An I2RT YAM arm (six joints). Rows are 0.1 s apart.
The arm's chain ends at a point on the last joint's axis. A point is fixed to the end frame.
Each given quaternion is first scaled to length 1.
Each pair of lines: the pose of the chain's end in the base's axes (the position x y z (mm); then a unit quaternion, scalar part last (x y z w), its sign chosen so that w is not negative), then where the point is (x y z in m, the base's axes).
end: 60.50 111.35 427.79 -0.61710 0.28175 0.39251 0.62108
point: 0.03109 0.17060 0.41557
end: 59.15 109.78 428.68 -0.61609 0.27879 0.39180 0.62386
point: 0.02980 0.16911 0.41670
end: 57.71 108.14 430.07 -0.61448 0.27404 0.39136 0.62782
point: 0.02837 0.16755 0.41848
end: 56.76 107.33 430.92 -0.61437 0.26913 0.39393 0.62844
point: 0.02694 0.16655 0.41960
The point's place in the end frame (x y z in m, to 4 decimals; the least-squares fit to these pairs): 0.0028 0.0271 0.0615
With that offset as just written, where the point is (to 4 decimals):
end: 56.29 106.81 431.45 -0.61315 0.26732 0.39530 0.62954
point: 0.0263 0.1660 0.4204
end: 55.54 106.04 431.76 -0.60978 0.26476 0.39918 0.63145
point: 0.0253 0.1652 0.4215
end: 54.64 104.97 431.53 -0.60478 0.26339 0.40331 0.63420
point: 0.0242 0.1642 0.4222
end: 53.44 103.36 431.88 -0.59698 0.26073 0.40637 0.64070
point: 0.0231 0.1629 0.4239
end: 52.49 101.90 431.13 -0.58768 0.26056 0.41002 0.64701
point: 0.0224 0.1617 0.4247
